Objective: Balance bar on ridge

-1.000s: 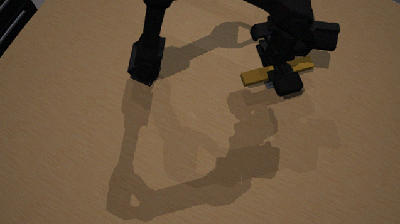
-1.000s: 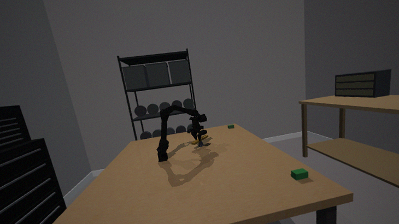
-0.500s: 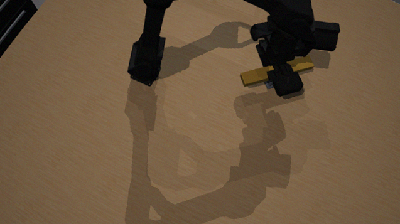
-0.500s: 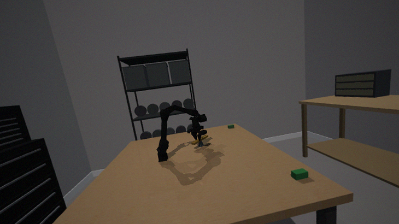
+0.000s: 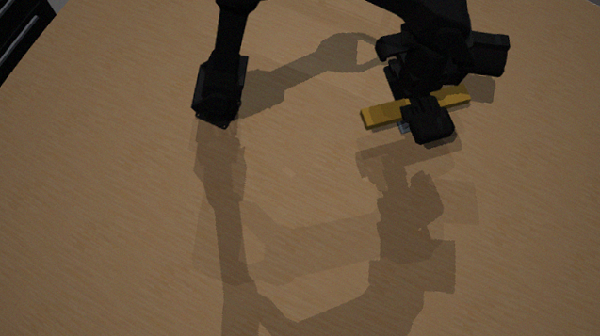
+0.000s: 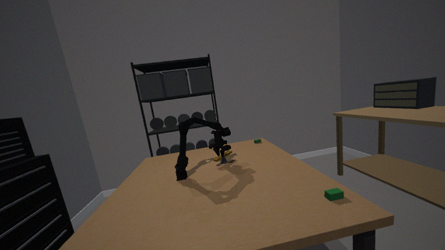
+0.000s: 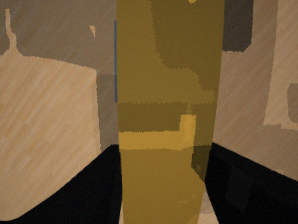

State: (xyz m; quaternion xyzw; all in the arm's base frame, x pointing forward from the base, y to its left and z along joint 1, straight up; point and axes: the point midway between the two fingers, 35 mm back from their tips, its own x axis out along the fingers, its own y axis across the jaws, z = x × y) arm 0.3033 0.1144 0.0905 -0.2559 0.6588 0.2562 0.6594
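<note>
Now: the yellow bar 2 cm to the left of my gripper tip and 2 cm ahead of it. The rest, counted from my gripper tip: green block: 44 cm ahead, 39 cm to the left, 4 cm below.
</note>
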